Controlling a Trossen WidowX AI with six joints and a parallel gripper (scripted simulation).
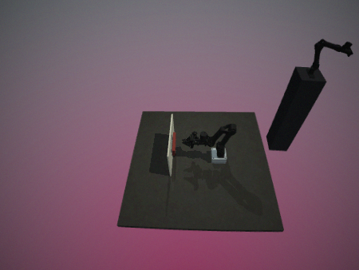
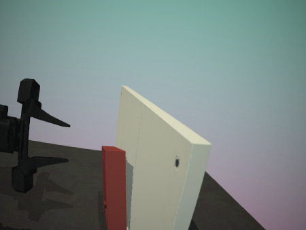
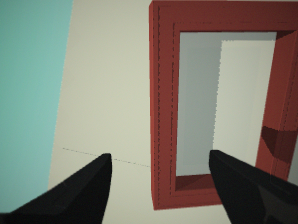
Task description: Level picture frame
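Right now the picture frame is 8 cm ahead of my gripper tip, 6 cm below it and 1 cm to the right of it. Also, from my gripper tip: cream wall panel 9 cm ahead, 7 cm below, 1 cm to the right.
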